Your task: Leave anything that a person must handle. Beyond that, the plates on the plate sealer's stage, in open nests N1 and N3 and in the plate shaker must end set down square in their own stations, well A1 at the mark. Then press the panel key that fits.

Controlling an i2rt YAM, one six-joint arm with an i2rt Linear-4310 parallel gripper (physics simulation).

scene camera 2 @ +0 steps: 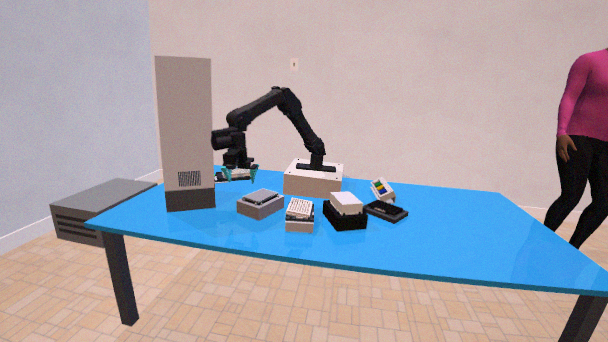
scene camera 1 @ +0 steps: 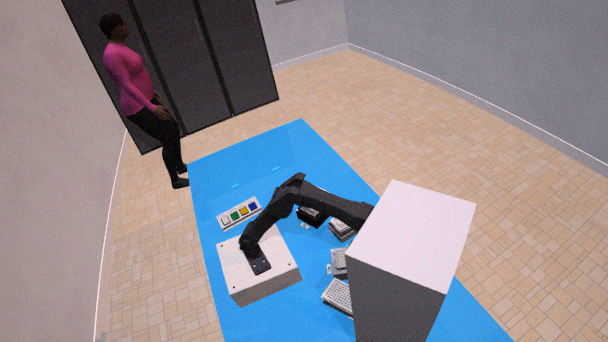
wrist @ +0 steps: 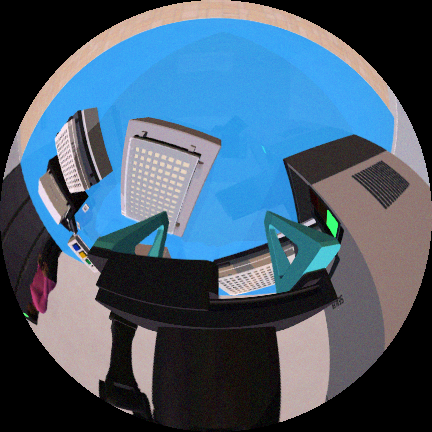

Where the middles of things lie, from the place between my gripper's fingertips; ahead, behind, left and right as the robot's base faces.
Scene:
I see the button box [scene camera 1: 231, 218] 630 mm to the left of my hand, 280 mm behind it and 80 mm below it.

